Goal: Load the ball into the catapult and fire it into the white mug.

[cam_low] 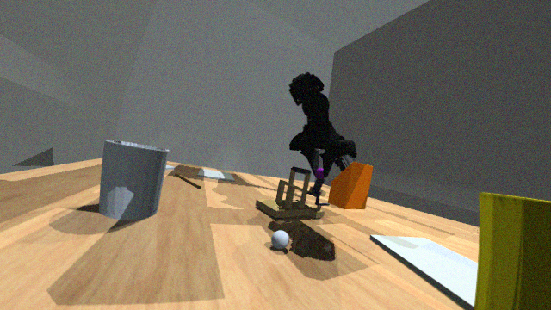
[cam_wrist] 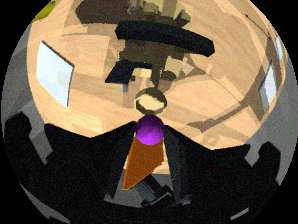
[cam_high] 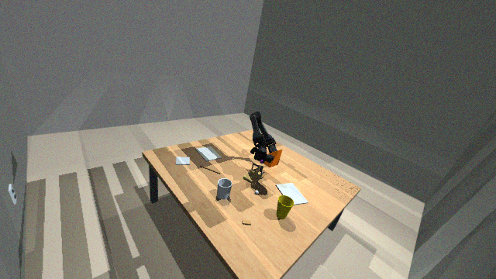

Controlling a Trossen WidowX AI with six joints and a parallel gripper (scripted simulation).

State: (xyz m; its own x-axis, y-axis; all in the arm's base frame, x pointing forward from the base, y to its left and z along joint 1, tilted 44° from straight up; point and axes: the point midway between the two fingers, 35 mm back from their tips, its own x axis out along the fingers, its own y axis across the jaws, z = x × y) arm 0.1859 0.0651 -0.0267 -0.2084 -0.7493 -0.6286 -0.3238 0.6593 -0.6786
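The wooden catapult is 60 mm ahead of my gripper tip, 40 mm to the left of it and 40 mm below it. Round my gripper tip: purple ball: 10 mm above; then frame: 80 mm ahead, 30 mm to the left, 10 mm below; then white ball: 200 mm to the left, 180 mm ahead, 80 mm below.
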